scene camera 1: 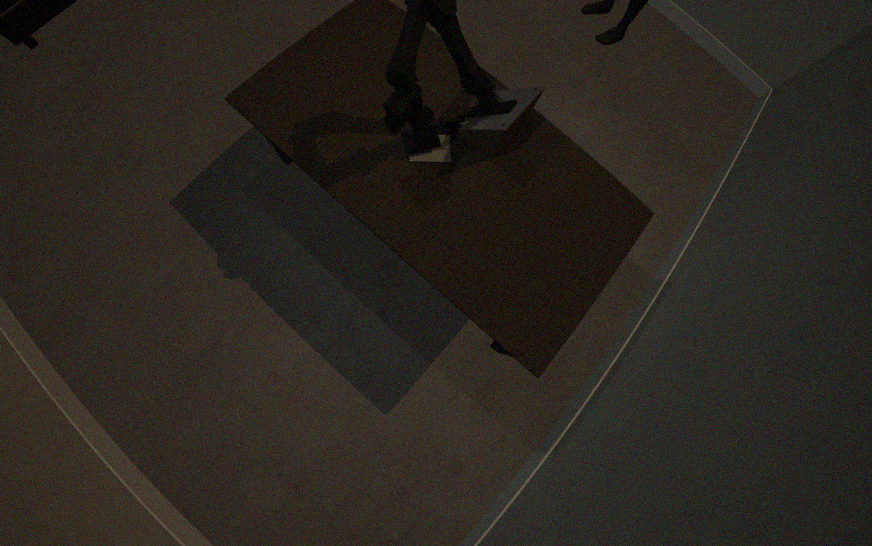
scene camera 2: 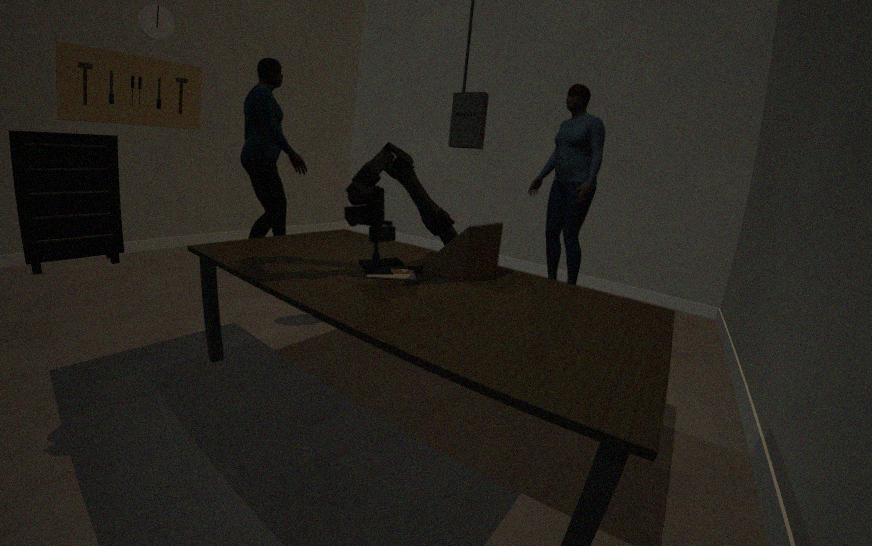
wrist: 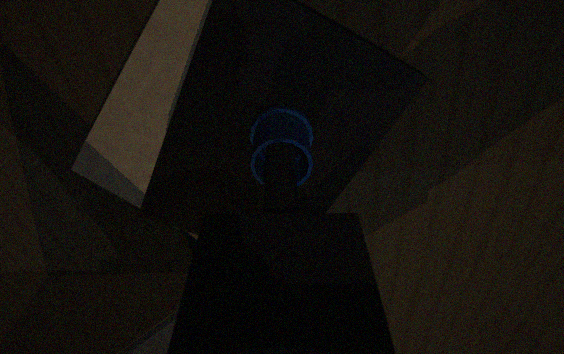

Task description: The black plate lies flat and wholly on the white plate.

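Seen in the pictures: hand, its tool point: [scene camera 1: 416, 140] [scene camera 2: 376, 264] [wrist: 280, 124]; arm's base, origin of its link: [scene camera 1: 491, 110] [scene camera 2: 455, 247].
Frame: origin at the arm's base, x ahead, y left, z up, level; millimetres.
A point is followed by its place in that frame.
The black plate [scene camera 1: 423, 145] {z -44, x 259, y -130 mm} [scene camera 2: 388, 264] {z -44, x 259, y -112 mm} [wrist: 225, 100] {z -45, x 272, y -148 mm} hangs roughly level under my suction cup [scene camera 2: 375, 258] [wrist: 281, 162] {z -57, x 249, y -167 mm}, which is shut on its top face. The white plate [scene camera 1: 437, 155] {z -76, x 244, y -73 mm} [scene camera 2: 392, 275] {z -77, x 257, y -94 mm} [wrist: 135, 95] {z -77, x 274, y -88 mm} lies flat on the table below it. The black plate overlaps part of the white plate as seen from above and looks close over it; the size of the gap is unclear. In the wrist view a strip of the white plate shows past the black plate's left edge, with a shadow across its near corner. The rest is hidden.
A wedge-shaped block [scene camera 1: 522, 108] {z 99, x 5, y 103 mm} [scene camera 2: 479, 250] {z 14, x 43, y 108 mm} stands on the table [scene camera 1: 514, 257] {z -82, x 409, y 380 mm} [scene camera 2: 501, 340] {z -83, x 489, y 355 mm} beside the plates, with the arm's base on its sloping face. Two people [scene camera 2: 262, 141] [scene camera 2: 577, 154] stand beyond the table. A dark cabinet [scene camera 2: 67, 192] stands by the wall.
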